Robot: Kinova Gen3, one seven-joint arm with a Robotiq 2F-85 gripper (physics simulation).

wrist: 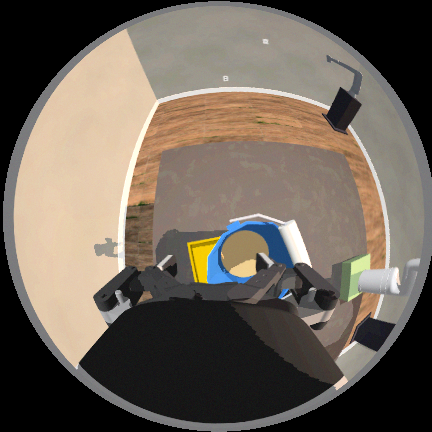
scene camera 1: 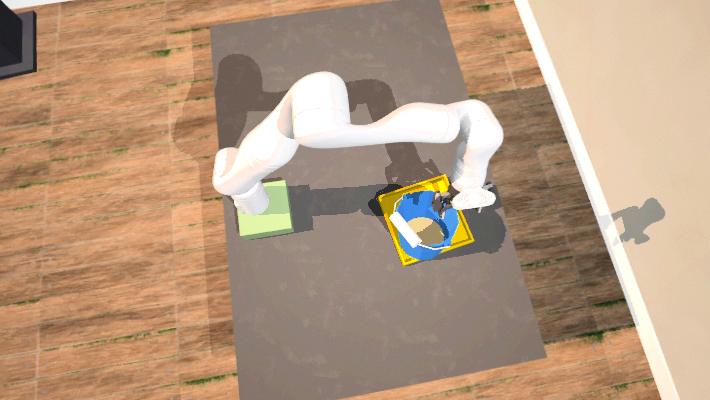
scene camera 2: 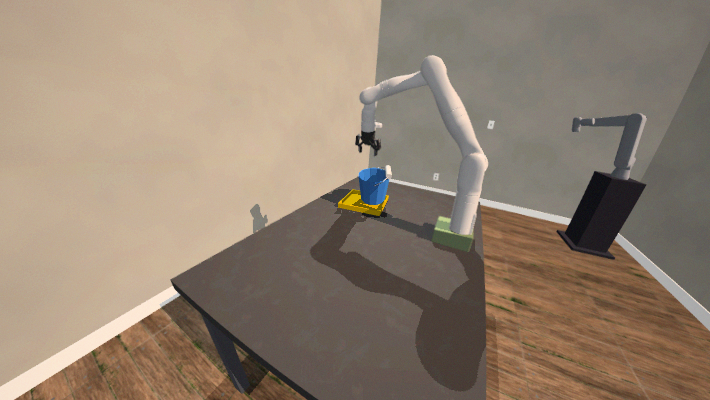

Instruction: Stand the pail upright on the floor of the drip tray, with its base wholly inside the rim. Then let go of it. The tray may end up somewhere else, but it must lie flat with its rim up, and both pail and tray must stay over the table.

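The blue pail point(scene camera 1: 419, 204) point(scene camera 2: 373, 187) point(wrist: 276, 240) looks upright and stands in the yellow drip tray point(scene camera 1: 411, 186) point(scene camera 2: 350, 207) point(wrist: 199, 257). Its base shows behind the tray's front rim in the second scene view, close to the right side; its far side is hidden, so full clearance from the rim cannot be seen. Its white handle grip point(scene camera 1: 406, 230) point(scene camera 2: 388, 172) point(wrist: 295, 242) leans at the pail's rim. The tray lies flat on the table, rim up. My gripper point(scene camera 2: 368, 150) point(wrist: 215, 263) is wide open, empty and above the pail, apart from it.
The dark table point(scene camera 1: 350, 310) point(scene camera 2: 300, 280) point(wrist: 250, 175) carries the green block point(scene camera 1: 265, 215) point(scene camera 2: 452, 237) point(wrist: 350, 280) under the arm's base. A beige wall point(scene camera 1: 650, 100) point(scene camera 2: 200, 100) runs beyond the table edge on the tray's side. Another grey arm on a black pedestal point(scene camera 2: 602, 215) point(wrist: 342, 110) stands off the table.
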